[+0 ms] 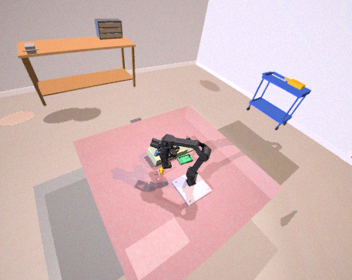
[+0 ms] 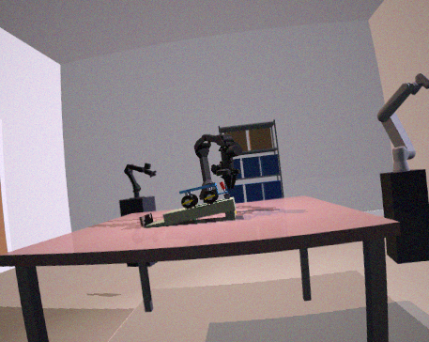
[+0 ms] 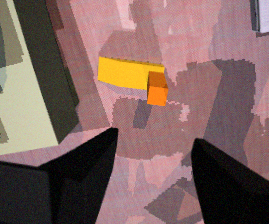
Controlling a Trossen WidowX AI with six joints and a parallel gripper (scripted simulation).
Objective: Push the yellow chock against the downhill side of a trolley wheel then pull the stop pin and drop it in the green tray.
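My gripper tip is now 2 cm short of the yellow chock and 11 cm above it. Also, from my gripper tip: stop pin: 13 cm ahead, 1 cm to the right; pale green ramp: 17 cm ahead, 12 cm to the right, 8 cm below; blue-topped trolley: 17 cm ahead, 11 cm to the right, 1 cm below.
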